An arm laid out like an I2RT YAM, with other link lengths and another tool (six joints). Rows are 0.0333 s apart.
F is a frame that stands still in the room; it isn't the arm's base.
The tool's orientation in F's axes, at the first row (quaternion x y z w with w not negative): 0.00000 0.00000 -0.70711 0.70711
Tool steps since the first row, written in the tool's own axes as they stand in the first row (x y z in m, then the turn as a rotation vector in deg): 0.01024 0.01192 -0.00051 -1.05 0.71 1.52; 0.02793 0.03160 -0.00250 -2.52 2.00 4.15; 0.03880 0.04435 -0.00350 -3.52 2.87 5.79; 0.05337 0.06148 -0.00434 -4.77 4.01 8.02; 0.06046 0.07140 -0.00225 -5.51 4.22 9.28
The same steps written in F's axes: 0.01192 -0.01024 -0.00051 0.71 1.05 1.52; 0.03160 -0.02793 -0.00250 2.00 2.52 4.15; 0.04435 -0.03880 -0.00350 2.87 3.52 5.79; 0.06148 -0.05337 -0.00434 4.01 4.77 8.02; 0.07140 -0.06046 -0.00225 4.22 5.51 9.28
